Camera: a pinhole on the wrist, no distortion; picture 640 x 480 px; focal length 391.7 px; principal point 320.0 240.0 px. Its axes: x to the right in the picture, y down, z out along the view. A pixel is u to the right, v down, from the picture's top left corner.
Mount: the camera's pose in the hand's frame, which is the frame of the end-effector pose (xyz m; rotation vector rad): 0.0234 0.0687 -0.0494 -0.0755 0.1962 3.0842
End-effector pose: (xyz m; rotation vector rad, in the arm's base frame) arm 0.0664 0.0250 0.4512 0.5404 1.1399 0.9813
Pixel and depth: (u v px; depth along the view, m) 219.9 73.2 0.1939
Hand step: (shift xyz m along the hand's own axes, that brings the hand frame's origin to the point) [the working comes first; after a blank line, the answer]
In the camera's frame: -0.0496 -0.0826 0.1939

0.0684 0.1729 0.1349
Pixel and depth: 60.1 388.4 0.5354
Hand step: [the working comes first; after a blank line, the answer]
In the camera's frame: -0.3552 0.2028 0.5354

0.3426 -0.0805 0.5249
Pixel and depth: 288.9 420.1 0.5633
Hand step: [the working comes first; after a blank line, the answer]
In the camera's frame: -0.0447 0.2590 0.5633

0.0286 -0.1180 0.5435
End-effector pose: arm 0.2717 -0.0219 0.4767 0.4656 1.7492 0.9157
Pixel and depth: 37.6 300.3 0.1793
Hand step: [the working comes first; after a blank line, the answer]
In the camera's frame: -0.1293 0.0276 0.1793

0.1427 0.0582 0.1384
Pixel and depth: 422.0 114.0 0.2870
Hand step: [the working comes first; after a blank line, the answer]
In the camera's frame: 0.0747 -0.0923 0.2870

-0.0593 0.2003 0.2195
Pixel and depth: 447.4 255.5 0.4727
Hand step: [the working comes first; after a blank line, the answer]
In the camera's frame: 0.1537 0.0187 0.4727

-0.1525 0.1178 0.4133
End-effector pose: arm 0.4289 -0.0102 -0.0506 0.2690 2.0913 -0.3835
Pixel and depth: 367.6 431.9 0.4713
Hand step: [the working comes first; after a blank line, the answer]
In the camera's frame: 0.0573 0.2309 0.4713

-0.0675 -0.0971 0.4435
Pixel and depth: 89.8 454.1 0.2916
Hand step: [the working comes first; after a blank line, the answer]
In the camera's frame: -0.1714 0.1594 0.2916

0.1726 -0.0600 0.2684
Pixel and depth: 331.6 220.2 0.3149
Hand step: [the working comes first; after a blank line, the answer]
In the camera's frame: 0.0093 -0.0159 0.3149

0.0006 0.1251 0.2601
